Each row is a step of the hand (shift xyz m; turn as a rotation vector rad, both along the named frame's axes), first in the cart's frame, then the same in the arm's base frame.
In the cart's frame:
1: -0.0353 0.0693 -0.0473 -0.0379 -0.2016 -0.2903
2: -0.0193 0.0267 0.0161 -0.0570 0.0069 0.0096
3: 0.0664 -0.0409 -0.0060 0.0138 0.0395 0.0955
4: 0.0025 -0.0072 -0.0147 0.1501 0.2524 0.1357
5: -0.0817 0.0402 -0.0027 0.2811 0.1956 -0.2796
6: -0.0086 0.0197 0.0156 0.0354 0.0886 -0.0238
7: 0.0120 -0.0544 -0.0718 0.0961 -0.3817 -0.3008
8: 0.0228 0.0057 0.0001 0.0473 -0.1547 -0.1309
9: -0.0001 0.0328 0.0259 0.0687 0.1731 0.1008
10: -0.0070 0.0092 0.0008 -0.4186 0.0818 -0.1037
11: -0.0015 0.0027 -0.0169 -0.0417 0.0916 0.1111
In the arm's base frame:
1: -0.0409 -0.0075 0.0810 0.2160 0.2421 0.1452
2: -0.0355 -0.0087 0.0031 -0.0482 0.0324 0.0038
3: 0.0717 -0.0176 -0.0258 -0.0555 -0.0629 -0.0619
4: 0.0124 0.0072 0.0083 -0.0941 -0.3095 -0.0049
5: -0.0781 0.0312 0.0350 0.2189 -0.2445 0.2962
6: -0.0239 -0.0114 -0.0017 -0.0125 -0.0762 0.0609
7: 0.0709 0.0480 0.0304 0.4131 0.2704 0.0410
8: 0.0129 -0.0197 -0.0004 0.1774 0.1063 0.0230
9: -0.0298 -0.0289 -0.0048 -0.0921 -0.1906 -0.0049
10: -0.0103 -0.0014 0.0051 -0.2914 0.2673 0.1906
11: 0.0052 0.0041 0.0159 -0.1300 -0.0630 -0.0399

